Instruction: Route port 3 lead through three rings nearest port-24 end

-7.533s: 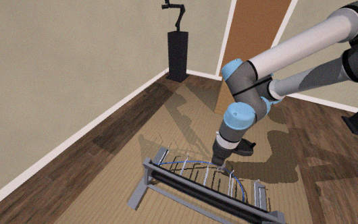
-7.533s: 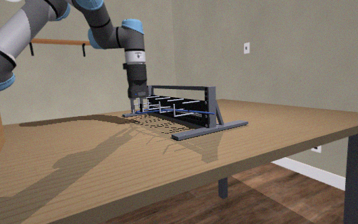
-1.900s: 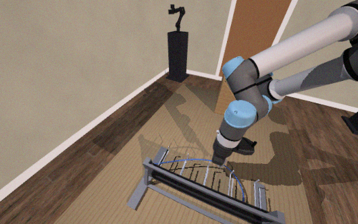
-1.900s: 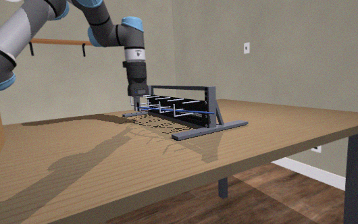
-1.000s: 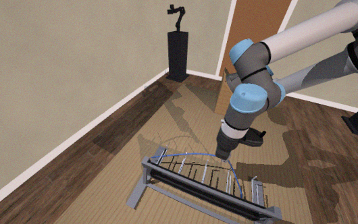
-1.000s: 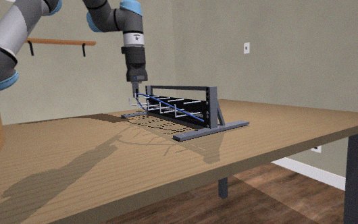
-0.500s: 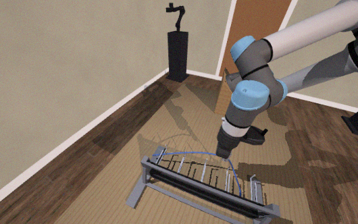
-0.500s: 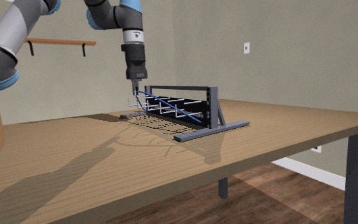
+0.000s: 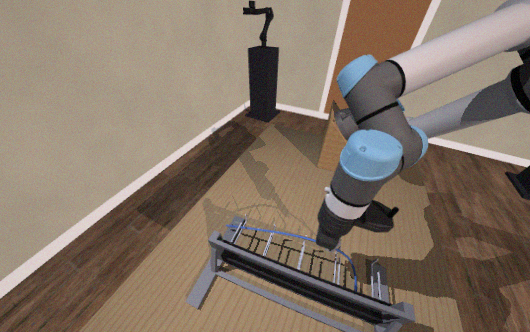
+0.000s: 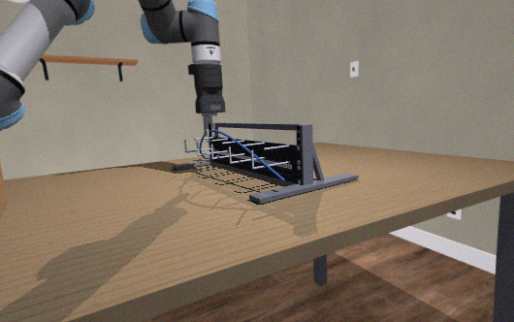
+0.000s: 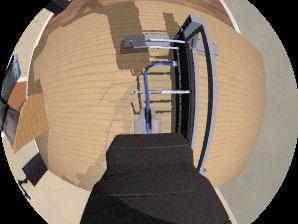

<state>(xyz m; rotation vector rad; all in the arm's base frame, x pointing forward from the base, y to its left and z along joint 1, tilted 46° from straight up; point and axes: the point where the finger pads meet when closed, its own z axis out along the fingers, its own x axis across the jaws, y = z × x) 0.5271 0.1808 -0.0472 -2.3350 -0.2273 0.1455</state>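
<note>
Now: the grey rack 100 mm ahead of my hand, 60 mm below it and 50 mm to the right of it.
</note>
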